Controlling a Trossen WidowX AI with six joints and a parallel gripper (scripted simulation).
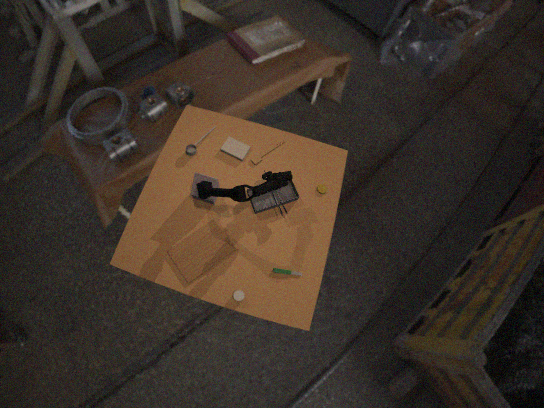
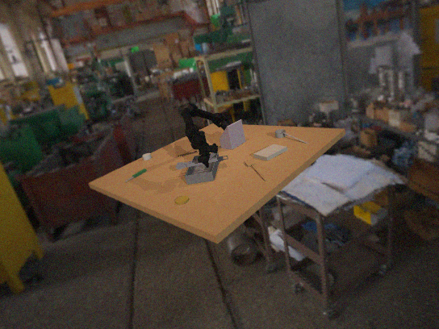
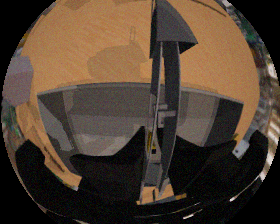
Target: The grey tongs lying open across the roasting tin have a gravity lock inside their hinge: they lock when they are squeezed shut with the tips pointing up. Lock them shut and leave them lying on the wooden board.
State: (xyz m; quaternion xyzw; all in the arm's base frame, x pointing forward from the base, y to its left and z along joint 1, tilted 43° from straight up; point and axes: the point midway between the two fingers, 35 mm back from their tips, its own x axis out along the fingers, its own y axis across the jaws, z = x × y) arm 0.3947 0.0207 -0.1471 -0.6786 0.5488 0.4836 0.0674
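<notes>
Now: the roasting tin 1 cm ahead of my gripper tip and 3 cm to the right of it. From my gripper tip the other things lie so: wooden board: 34 cm behind, 49 cm to the right, 2 cm below; then yellow disc: 33 cm ahead, 10 cm to the left, 2 cm below; then white cap: 5 cm behind, 70 cm to the right, 1 cm below.
</notes>
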